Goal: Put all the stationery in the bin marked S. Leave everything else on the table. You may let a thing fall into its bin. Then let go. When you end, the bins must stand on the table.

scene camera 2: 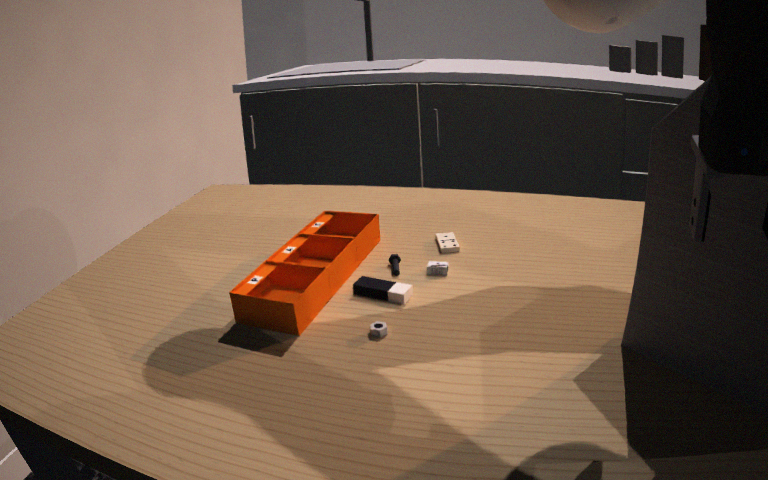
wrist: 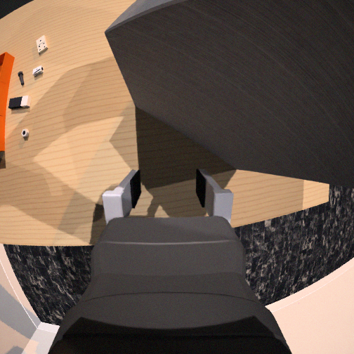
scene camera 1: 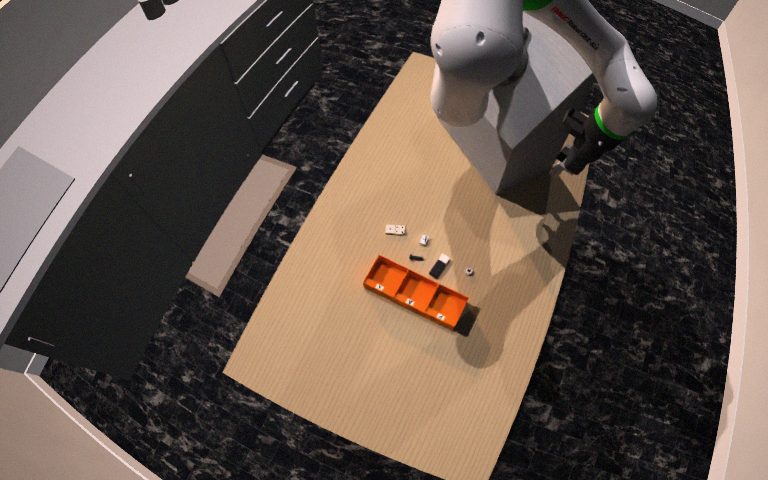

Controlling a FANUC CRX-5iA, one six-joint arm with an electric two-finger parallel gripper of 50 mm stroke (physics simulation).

Labels:
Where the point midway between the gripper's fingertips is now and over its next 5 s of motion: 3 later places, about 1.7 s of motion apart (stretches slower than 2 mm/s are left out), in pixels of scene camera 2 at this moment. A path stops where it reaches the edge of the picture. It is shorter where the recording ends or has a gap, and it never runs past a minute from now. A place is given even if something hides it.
My gripper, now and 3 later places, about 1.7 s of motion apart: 733,235; 489,164; 353,120; 358,215

